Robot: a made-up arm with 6 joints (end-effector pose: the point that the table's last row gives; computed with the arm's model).
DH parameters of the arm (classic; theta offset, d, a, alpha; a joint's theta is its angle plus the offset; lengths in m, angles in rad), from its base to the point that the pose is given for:
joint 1: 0 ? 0 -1.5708
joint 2: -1.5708 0 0.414 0
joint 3: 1.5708 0.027 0 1.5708
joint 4: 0 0.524 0 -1.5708
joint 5: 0 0 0 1.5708
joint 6: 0 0.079 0 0
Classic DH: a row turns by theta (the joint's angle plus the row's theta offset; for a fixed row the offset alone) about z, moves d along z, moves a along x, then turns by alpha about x.
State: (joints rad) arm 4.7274 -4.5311 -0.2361 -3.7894 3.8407 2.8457
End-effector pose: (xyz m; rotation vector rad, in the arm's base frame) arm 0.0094 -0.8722 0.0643 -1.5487 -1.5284 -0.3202
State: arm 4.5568 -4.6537 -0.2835 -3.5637 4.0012 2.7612
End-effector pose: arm -0.1348 -0.8757 0.1818 -1.7852 -1.8328 -0.3009
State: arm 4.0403 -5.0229 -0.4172 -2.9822 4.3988 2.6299
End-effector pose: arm -0.4780 -0.6633 0.5574 2.1112 1.9502 -0.5529
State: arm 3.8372 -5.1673 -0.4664 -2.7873 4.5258 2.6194
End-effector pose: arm -0.5319 -0.5143 0.6975 1.9797 1.6997 -0.9586
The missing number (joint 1, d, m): 0.154
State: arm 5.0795 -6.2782 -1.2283 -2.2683 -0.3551 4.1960
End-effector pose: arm -0.1541 0.5346 0.7882 -0.9989 0.2290 0.4980
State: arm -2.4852 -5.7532 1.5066 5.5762 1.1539 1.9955
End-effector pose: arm -0.5519 -0.4000 0.2124 -2.4479 1.3795 0.8822
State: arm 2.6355 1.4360 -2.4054 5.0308 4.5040 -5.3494
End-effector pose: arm -0.0294 -0.0985 0.4769 1.0802 -1.6922 0.6524
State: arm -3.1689 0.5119 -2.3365 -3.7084 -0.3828 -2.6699
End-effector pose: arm 0.3812 -0.0216 0.3891 -2.0755 -0.2625 -2.2460
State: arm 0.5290 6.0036 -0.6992 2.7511 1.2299 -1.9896
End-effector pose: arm -0.5540 -0.2598 0.8019 -0.7252 -2.0552 0.4979
